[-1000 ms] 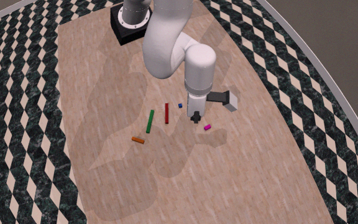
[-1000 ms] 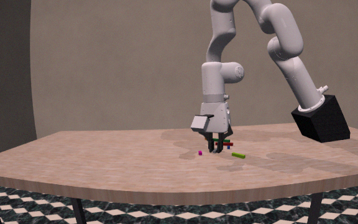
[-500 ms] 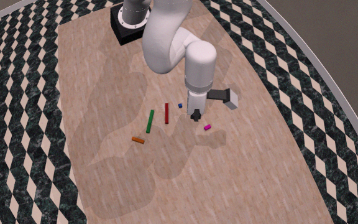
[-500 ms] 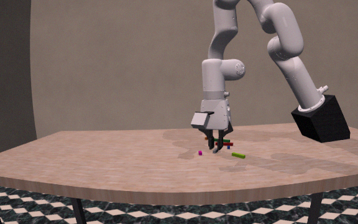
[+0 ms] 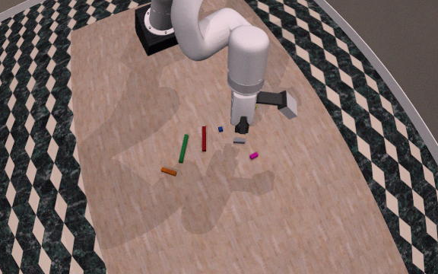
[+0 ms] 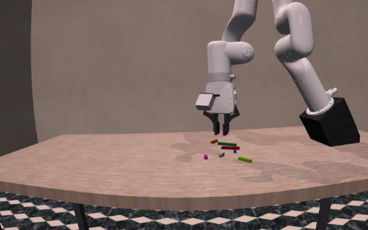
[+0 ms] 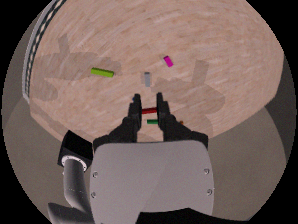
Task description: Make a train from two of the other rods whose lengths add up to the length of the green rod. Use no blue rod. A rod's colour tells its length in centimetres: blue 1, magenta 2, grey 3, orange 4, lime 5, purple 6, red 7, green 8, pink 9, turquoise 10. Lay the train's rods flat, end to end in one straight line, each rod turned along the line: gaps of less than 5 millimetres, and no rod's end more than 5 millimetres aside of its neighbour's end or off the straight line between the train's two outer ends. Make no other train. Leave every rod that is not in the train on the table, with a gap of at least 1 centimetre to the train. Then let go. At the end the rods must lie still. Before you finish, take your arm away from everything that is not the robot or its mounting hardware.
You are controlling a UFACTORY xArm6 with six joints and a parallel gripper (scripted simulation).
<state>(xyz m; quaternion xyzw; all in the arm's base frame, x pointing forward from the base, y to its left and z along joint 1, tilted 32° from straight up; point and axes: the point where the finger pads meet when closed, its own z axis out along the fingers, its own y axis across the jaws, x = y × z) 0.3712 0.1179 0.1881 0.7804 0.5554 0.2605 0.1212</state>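
My gripper is now 90 mm above the lime rod, 80 mm past it and 50 mm to the right of it. Round my hand: grey rod (90 mm below); then small blue rod (90 mm below, 50 mm behind, 40 mm to the right); then magenta rod (90 mm below, 50 mm ahead, 20 mm to the left).
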